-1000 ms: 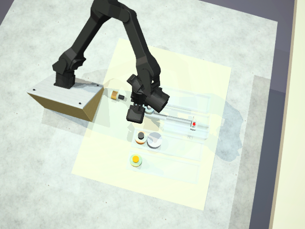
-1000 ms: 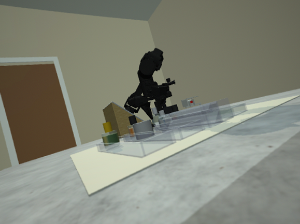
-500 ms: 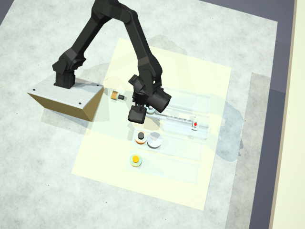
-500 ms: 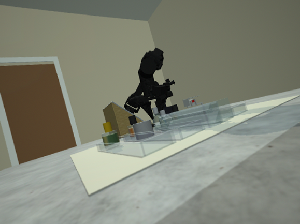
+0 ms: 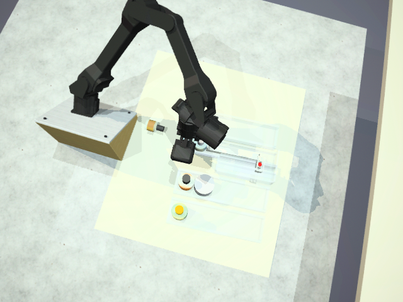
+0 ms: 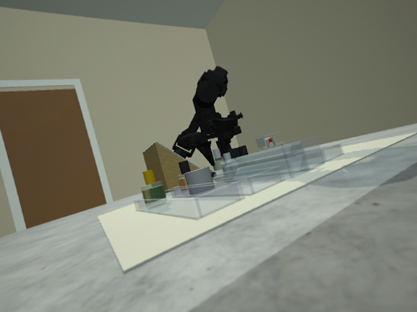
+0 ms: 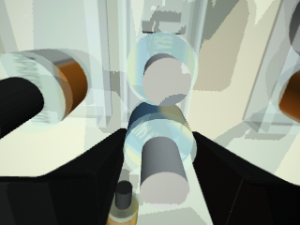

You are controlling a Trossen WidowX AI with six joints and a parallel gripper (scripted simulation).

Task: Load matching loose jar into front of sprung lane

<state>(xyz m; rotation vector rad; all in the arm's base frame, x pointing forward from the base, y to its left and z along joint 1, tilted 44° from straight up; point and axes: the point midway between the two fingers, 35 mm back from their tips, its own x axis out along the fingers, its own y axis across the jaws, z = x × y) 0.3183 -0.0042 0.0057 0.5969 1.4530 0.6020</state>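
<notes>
Right now my gripper tip is 120 mm to the left of the grey puck, 80 mm short of it and 20 mm above it. Also, from my gripper tip: sprung lane 170 mm ahead, 30 mm below, 20 mm to the right; red mark 230 mm ahead, 30 mm to the right, 20 mm above.
</notes>
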